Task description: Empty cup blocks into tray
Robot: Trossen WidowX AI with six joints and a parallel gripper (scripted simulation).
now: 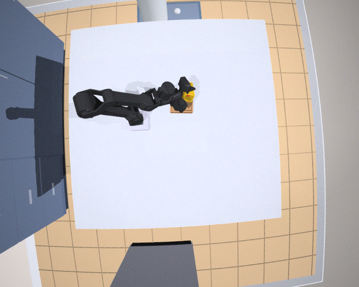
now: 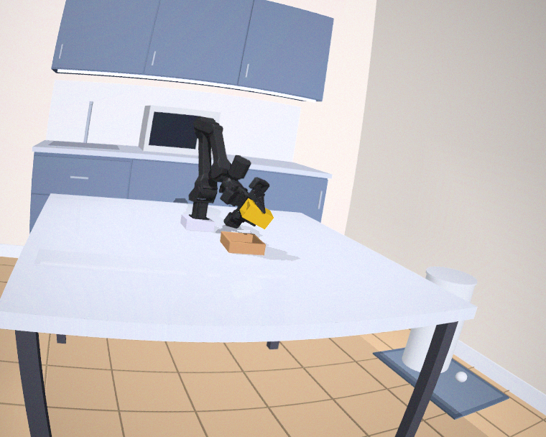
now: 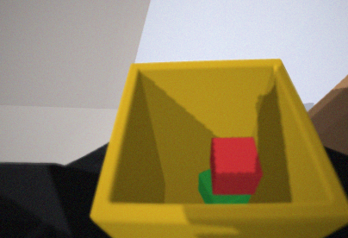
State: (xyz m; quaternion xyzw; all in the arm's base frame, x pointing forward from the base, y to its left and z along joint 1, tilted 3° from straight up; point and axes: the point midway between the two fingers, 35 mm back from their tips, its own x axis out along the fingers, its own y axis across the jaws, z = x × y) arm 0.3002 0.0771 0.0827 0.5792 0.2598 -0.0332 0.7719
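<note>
Now: the yellow square cup 30 mm behind my gripper tip and 20 mm to the left of it. Round my gripper tip: red block 30 mm behind.
</note>
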